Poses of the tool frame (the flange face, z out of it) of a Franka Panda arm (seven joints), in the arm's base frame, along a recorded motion.
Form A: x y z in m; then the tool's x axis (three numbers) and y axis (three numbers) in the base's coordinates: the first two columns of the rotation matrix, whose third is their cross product.
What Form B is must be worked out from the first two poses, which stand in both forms.
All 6 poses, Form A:
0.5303, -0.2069, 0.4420, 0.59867, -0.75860, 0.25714, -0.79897, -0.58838, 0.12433
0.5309, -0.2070, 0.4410, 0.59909, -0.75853, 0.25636, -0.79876, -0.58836, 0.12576
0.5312, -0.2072, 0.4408, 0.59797, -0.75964, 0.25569, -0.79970, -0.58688, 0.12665
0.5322, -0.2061, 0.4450, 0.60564, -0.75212, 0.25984, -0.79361, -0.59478, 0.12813
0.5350, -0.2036, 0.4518, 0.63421, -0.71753, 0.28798, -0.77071, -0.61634, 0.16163
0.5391, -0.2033, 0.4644, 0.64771, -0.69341, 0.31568, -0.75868, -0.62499, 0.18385
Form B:
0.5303, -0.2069, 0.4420, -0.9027, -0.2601, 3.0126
0.5309, -0.2070, 0.4410, -0.9023, -0.2593, 3.0111
0.5312, -0.2072, 0.4408, -0.9039, -0.2586, 3.0102
0.5322, -0.2061, 0.4450, -0.8929, -0.2629, 3.0085
0.5350, -0.2036, 0.4518, -0.8470, -0.2921, 2.9720
0.5391, -0.2033, 0.4644, -0.8195, -0.3212, 2.9466

